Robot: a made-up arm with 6 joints. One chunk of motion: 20 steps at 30 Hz.
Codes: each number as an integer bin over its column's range. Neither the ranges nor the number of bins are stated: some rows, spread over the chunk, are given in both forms.
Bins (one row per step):
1: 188 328 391 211 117 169
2: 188 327 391 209 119 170
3: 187 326 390 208 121 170
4: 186 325 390 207 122 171
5: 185 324 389 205 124 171
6: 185 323 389 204 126 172
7: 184 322 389 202 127 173
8: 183 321 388 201 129 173
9: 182 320 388 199 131 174
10: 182 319 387 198 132 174
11: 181 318 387 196 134 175
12: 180 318 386 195 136 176
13: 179 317 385 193 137 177
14: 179 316 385 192 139 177
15: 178 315 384 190 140 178
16: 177 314 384 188 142 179
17: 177 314 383 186 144 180
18: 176 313 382 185 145 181
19: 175 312 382 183 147 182
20: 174 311 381 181 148 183
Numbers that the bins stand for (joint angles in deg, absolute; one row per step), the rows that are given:
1: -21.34 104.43 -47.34 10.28 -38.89 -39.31
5: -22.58 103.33 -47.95 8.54 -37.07 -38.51
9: -23.83 102.23 -48.26 6.80 -35.25 -37.32
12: -24.65 101.68 -48.86 5.63 -33.95 -36.52
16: -25.89 100.58 -49.47 3.60 -32.39 -35.33
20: -27.14 99.76 -50.38 1.57 -30.83 -33.73
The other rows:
2: -21.34 104.15 -47.34 9.70 -38.37 -38.91
3: -21.76 103.88 -47.65 9.41 -37.85 -38.91
4: -22.17 103.60 -47.65 9.12 -37.59 -38.51
6: -22.58 103.05 -47.95 8.25 -36.55 -38.11
7: -23.00 102.78 -47.95 7.67 -36.29 -37.72
8: -23.41 102.50 -48.26 7.38 -35.77 -37.72
10: -23.83 101.95 -48.56 6.51 -34.99 -37.32
11: -24.24 101.68 -48.56 5.92 -34.47 -36.92
13: -25.07 101.41 -49.17 5.05 -33.69 -36.12
14: -25.07 101.13 -49.17 4.76 -33.17 -36.12
15: -25.48 100.86 -49.47 4.18 -32.91 -35.72
17: -25.89 100.58 -49.78 3.02 -31.87 -34.93
18: -26.31 100.31 -50.08 2.73 -31.61 -34.53
19: -26.72 100.03 -50.08 2.15 -31.09 -34.13

